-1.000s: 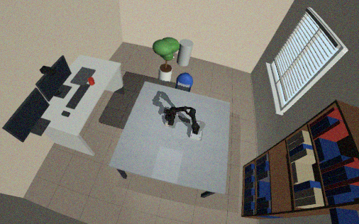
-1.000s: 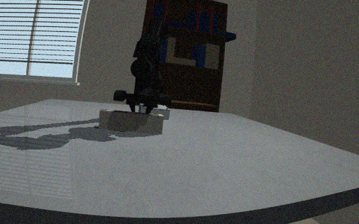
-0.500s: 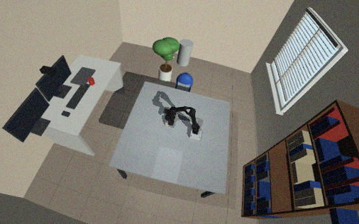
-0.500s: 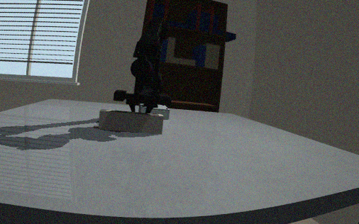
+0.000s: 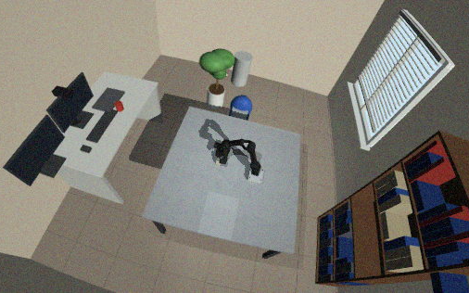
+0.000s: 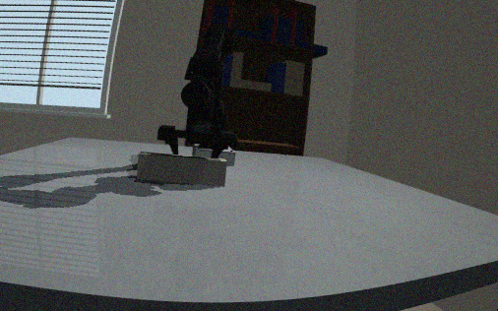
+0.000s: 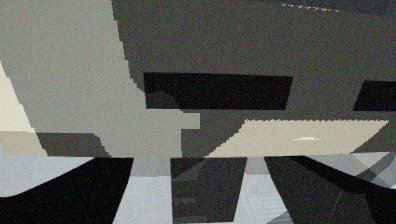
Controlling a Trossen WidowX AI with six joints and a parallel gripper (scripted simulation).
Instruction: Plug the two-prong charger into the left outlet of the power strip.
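My gripper tip is 20 mm short of the dark grey charger and 10 mm below it.
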